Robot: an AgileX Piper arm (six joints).
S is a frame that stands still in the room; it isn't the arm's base.
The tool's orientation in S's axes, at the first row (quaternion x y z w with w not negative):
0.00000 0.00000 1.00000 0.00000
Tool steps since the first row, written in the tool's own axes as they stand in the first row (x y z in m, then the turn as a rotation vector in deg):
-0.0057 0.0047 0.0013 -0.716 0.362 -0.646
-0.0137 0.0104 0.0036 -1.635 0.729 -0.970
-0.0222 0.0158 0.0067 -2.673 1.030 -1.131
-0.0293 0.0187 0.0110 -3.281 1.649 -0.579
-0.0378 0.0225 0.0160 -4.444 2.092 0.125
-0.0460 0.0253 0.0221 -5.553 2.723 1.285
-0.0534 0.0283 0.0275 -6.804 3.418 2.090
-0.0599 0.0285 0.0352 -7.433 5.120 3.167
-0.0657 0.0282 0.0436 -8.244 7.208 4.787
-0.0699 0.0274 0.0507 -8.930 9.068 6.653
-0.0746 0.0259 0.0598 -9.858 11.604 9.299
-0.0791 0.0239 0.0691 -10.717 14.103 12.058
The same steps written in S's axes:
0.0057 -0.0047 0.0013 0.716 -0.362 -0.646
0.0137 -0.0104 0.0036 1.635 -0.729 -0.970
0.0222 -0.0158 0.0067 2.673 -1.030 -1.131
0.0293 -0.0187 0.0110 3.281 -1.649 -0.579
0.0378 -0.0225 0.0160 4.444 -2.092 0.125
0.0460 -0.0253 0.0221 5.553 -2.723 1.285
0.0534 -0.0283 0.0275 6.804 -3.418 2.090
0.0599 -0.0285 0.0352 7.433 -5.120 3.167
0.0657 -0.0282 0.0436 8.244 -7.208 4.787
0.0699 -0.0274 0.0507 8.930 -9.068 6.653
0.0746 -0.0259 0.0598 9.858 -11.604 9.299
0.0791 -0.0239 0.0691 10.717 -14.103 12.058

